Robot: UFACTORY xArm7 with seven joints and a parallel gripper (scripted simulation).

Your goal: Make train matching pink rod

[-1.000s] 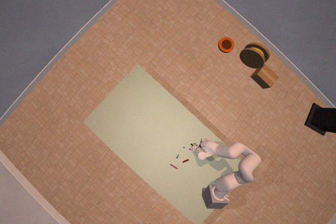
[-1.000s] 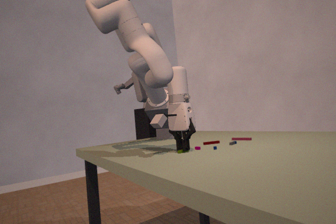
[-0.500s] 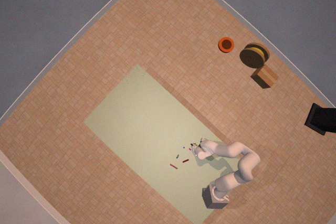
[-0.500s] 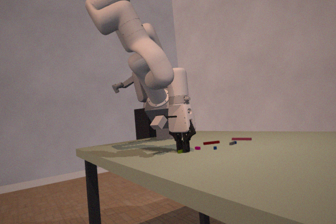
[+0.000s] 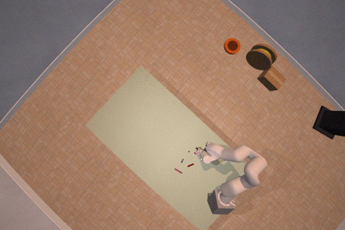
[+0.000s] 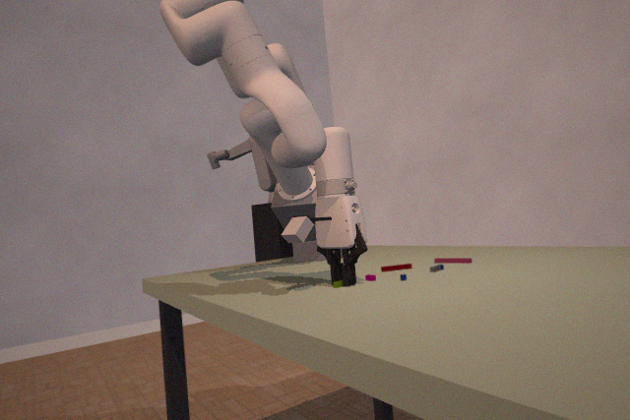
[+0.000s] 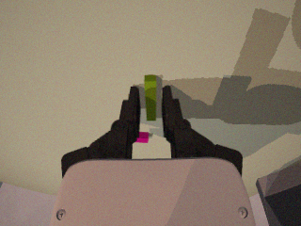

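Now: the lime rod 2 cm below my hand. The rest, counted from my hand: grey rod (19 cm to the left, 10 cm ahead, 2 cm below); then red rod (19 cm to the left, 2 cm below); then magenta rod (6 cm to the left, 2 cm below, 2 cm ahead).
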